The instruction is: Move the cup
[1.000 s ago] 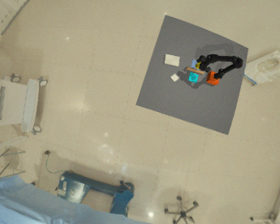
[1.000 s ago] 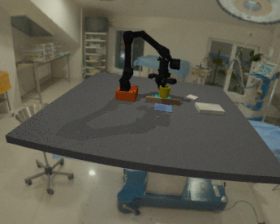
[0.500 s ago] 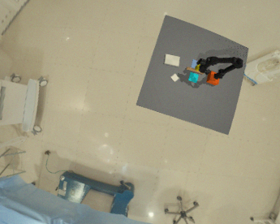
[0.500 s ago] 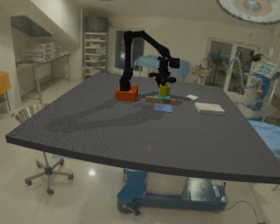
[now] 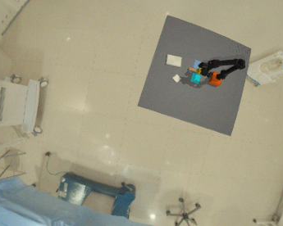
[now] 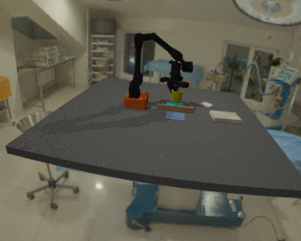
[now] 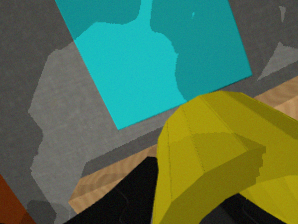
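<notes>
The cyan pad lies 100 mm below my gripper tip, 60 mm to the left of it and 20 mm ahead of it. Also, from my gripper tip: yellow cup (20 mm to the right, 20 mm ahead); then green marble (30 mm to the right, 30 mm ahead, 20 mm below); then wooden bar (80 mm below, 30 mm to the right, 30 mm ahead).
</notes>
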